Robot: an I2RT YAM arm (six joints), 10 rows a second.
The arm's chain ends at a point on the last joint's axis. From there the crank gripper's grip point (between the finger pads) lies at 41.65 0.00 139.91 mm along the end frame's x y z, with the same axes.
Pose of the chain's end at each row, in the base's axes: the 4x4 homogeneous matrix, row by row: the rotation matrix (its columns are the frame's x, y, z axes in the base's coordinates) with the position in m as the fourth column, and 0 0 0 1 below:
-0.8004 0.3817 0.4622 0.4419; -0.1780 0.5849 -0.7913 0.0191; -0.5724 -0.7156 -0.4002 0.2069; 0 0 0 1
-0.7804 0.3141 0.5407 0.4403; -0.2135 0.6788 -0.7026 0.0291; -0.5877 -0.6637 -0.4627 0.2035; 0 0 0 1
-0.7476 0.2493 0.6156 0.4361; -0.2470 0.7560 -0.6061 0.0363; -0.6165 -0.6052 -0.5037 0.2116; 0 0 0 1
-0.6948 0.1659 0.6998 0.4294; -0.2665 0.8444 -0.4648 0.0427; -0.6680 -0.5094 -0.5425 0.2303; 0 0 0 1
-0.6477 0.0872 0.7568 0.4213; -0.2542 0.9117 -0.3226 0.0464; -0.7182 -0.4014 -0.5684 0.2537; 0 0 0 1
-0.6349 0.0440 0.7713 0.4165; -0.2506 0.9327 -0.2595 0.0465; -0.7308 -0.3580 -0.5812 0.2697; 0 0 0 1
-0.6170 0.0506 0.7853 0.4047; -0.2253 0.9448 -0.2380 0.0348; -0.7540 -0.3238 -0.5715 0.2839; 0 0 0 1
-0.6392 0.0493 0.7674 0.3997; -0.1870 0.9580 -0.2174 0.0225; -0.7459 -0.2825 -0.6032 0.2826; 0 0 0 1
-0.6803 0.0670 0.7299 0.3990; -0.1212 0.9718 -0.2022 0.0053; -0.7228 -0.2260 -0.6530 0.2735; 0 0 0 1
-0.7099 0.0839 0.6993 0.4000; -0.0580 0.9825 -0.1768 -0.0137; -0.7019 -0.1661 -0.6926 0.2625; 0 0 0 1
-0.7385 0.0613 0.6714 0.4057; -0.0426 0.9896 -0.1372 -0.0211; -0.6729 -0.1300 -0.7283 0.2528; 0 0 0 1
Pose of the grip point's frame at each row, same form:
-0.8004 0.3817 0.4622 0.4732; -0.1780 0.5849 -0.7913 -0.0990; -0.5724 -0.7156 -0.4002 0.1271; 0 0 0 1
-0.7804 0.3141 0.5407 0.4834; -0.2135 0.6788 -0.7026 -0.0781; -0.5877 -0.6637 -0.4627 0.1143; 0 0 0 1
-0.7476 0.2493 0.6156 0.4911; -0.2470 0.7560 -0.6061 -0.0588; -0.6165 -0.6052 -0.5037 0.1155; 0 0 0 1
-0.6948 0.1659 0.6998 0.4984; -0.2665 0.8444 -0.4648 -0.0334; -0.6680 -0.5094 -0.5425 0.1266; 0 0 0 1
-0.6477 0.0872 0.7568 0.5002; -0.2542 0.9117 -0.3226 -0.0093; -0.7182 -0.4014 -0.5684 0.1443; 0 0 0 1
-0.6349 0.0440 0.7713 0.4980; -0.2506 0.9327 -0.2595 -0.0002; -0.7308 -0.3580 -0.5812 0.1579; 0 0 0 1
-0.6170 0.0506 0.7853 0.4889; -0.2253 0.9448 -0.2380 -0.0079; -0.7540 -0.3238 -0.5715 0.1725; 0 0 0 1
-0.6392 0.0493 0.7674 0.4804; -0.1870 0.9580 -0.2174 -0.0157; -0.7459 -0.2825 -0.6032 0.1671; 0 0 0 1
-0.6803 0.0670 0.7299 0.4728; -0.1212 0.9718 -0.2022 -0.0280; -0.7228 -0.2260 -0.6530 0.1520; 0 0 0 1
-0.7099 0.0839 0.6993 0.4683; -0.0580 0.9825 -0.1768 -0.0409; -0.7019 -0.1661 -0.6926 0.1364; 0 0 0 1
-0.7385 0.0613 0.6714 0.4689; -0.0426 0.9896 -0.1372 -0.0421; -0.6729 -0.1300 -0.7283 0.1229; 0 0 0 1

